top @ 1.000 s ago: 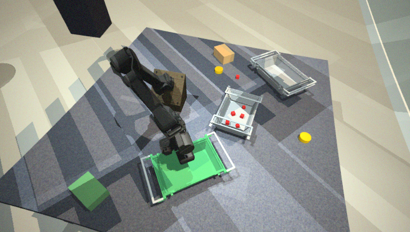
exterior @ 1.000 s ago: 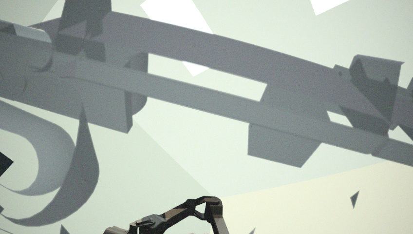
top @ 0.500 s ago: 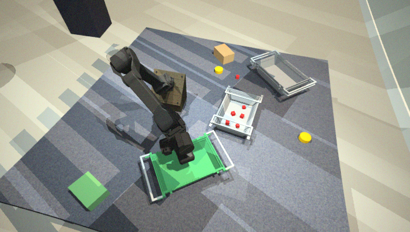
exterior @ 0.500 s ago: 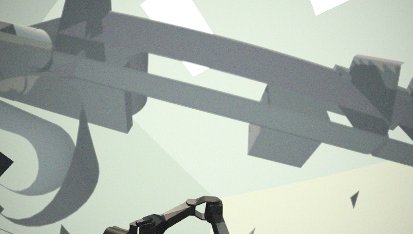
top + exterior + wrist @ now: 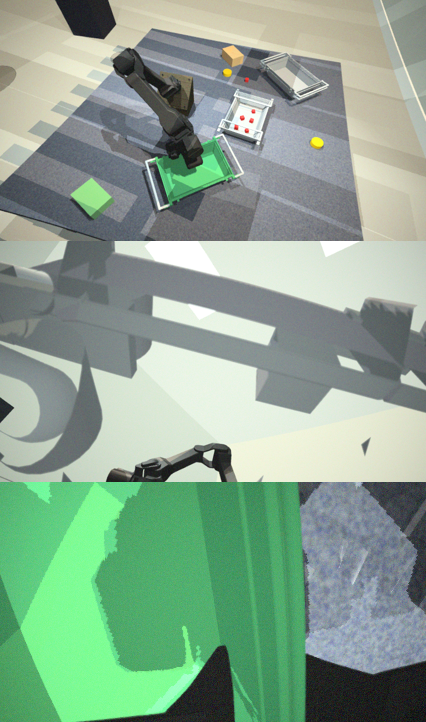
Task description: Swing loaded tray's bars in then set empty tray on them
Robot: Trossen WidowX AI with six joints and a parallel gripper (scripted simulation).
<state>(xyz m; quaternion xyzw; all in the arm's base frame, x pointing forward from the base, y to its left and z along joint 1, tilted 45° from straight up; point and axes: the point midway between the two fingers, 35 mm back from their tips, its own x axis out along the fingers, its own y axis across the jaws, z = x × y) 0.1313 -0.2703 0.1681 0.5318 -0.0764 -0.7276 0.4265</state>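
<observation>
My gripper tip is 6 cm to the left of the green tray, 4 cm short of it and 2 cm below it. Round my gripper tip: orange box 75 cm to the left, 12 cm ahead; red block 56 cm to the left, 22 cm ahead, 2 cm below; green block 30 cm behind, 22 cm to the right, 1 cm below.
</observation>
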